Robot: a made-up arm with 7 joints. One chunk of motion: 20 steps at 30 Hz.
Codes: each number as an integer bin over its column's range. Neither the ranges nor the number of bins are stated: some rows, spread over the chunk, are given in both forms.
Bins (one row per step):
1: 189 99 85 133 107 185
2: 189 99 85 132 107 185
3: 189 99 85 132 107 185
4: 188 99 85 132 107 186
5: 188 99 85 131 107 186
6: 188 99 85 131 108 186
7: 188 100 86 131 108 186
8: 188 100 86 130 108 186
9: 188 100 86 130 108 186
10: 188 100 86 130 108 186
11: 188 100 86 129 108 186
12: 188 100 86 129 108 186
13: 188 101 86 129 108 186
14: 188 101 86 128 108 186
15: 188 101 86 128 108 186
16: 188 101 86 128 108 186
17: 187 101 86 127 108 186
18: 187 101 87 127 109 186
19: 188 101 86 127 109 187
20: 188 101 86 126 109 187
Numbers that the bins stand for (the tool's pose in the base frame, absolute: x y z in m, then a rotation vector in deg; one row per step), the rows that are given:
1: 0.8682 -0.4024 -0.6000 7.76 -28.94 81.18
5: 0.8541 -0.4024 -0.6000 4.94 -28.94 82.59
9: 0.8541 -0.3882 -0.5859 3.53 -27.53 82.59
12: 0.8541 -0.3882 -0.5859 2.12 -27.53 82.59
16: 0.8541 -0.3741 -0.5859 0.71 -27.53 82.59
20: 0.8541 -0.3741 -0.5859 -2.12 -26.12 84.00
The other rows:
2: 0.8682 -0.4024 -0.6000 6.35 -28.94 81.18
3: 0.8682 -0.4024 -0.6000 6.35 -28.94 81.18
4: 0.8541 -0.4024 -0.6000 6.35 -28.94 82.59
6: 0.8541 -0.4024 -0.6000 4.94 -27.53 82.59
7: 0.8541 -0.3882 -0.5859 4.94 -27.53 82.59
8: 0.8541 -0.3882 -0.5859 3.53 -27.53 82.59
10: 0.8541 -0.3882 -0.5859 3.53 -27.53 82.59
11: 0.8541 -0.3882 -0.5859 2.12 -27.53 82.59
13: 0.8541 -0.3741 -0.5859 2.12 -27.53 82.59
14: 0.8541 -0.3741 -0.5859 0.71 -27.53 82.59
15: 0.8541 -0.3741 -0.5859 0.71 -27.53 82.59
17: 0.8400 -0.3741 -0.5859 -0.71 -27.53 82.59
18: 0.8400 -0.3741 -0.5718 -0.71 -26.12 82.59
19: 0.8541 -0.3741 -0.5859 -0.71 -26.12 84.00

